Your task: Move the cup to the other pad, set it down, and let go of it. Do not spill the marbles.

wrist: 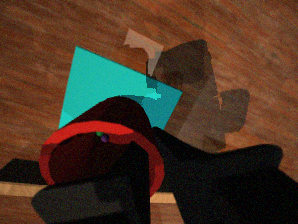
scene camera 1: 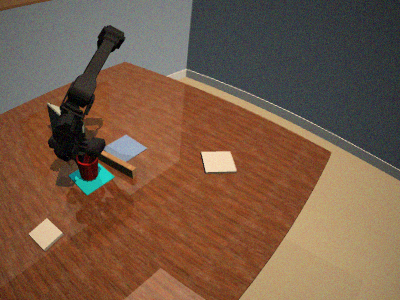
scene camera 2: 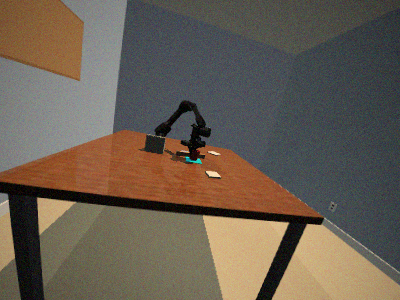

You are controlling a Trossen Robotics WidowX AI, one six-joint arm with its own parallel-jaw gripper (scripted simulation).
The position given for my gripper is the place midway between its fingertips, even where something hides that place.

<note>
In view: my gripper (scene camera 1: 80,164) and a teal pad (wrist: 93,78).
My gripper also shows in the wrist view (wrist: 148,132).
</note>
